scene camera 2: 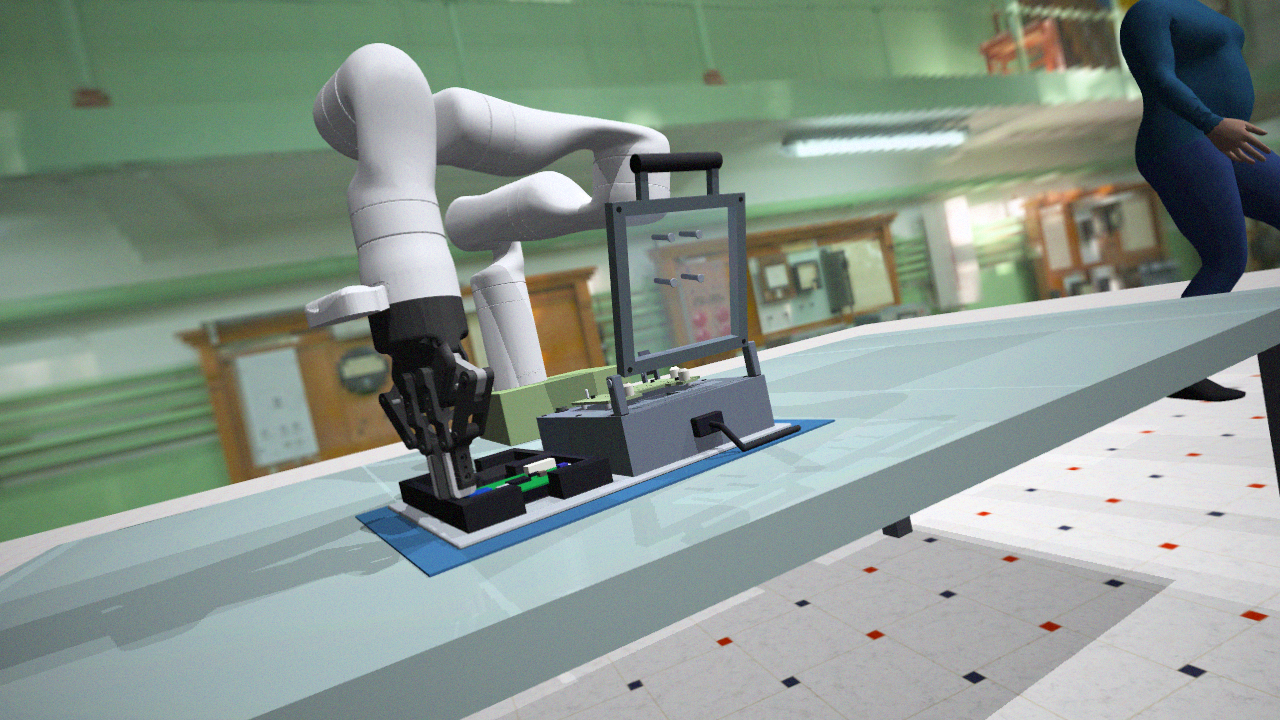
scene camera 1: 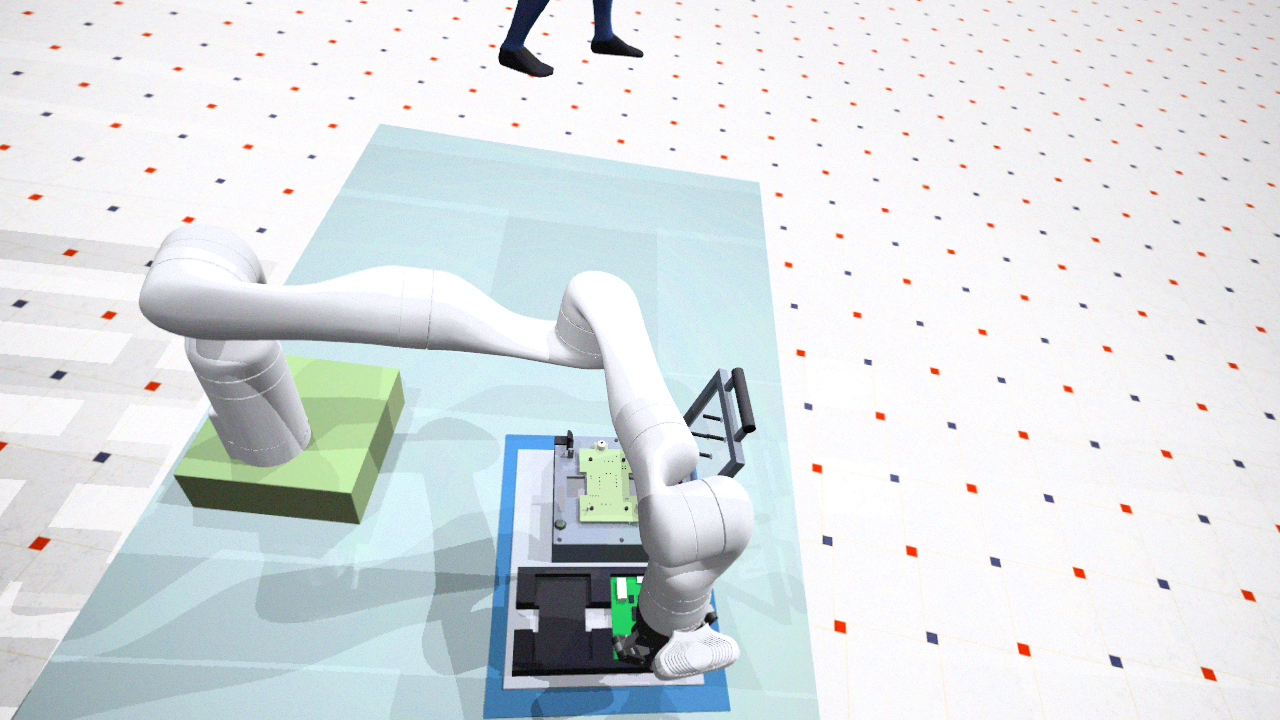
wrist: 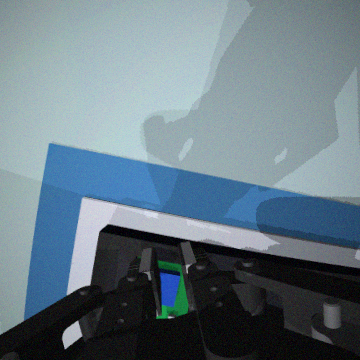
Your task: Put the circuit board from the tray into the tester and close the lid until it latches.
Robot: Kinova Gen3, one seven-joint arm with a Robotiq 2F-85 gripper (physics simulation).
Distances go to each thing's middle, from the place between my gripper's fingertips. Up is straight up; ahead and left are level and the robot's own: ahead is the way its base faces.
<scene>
Right now the clear lid (scene camera 2: 678, 272) is 220 mm to the left of my hand, 160 mm above it and 80 mm ahead of it.
</scene>
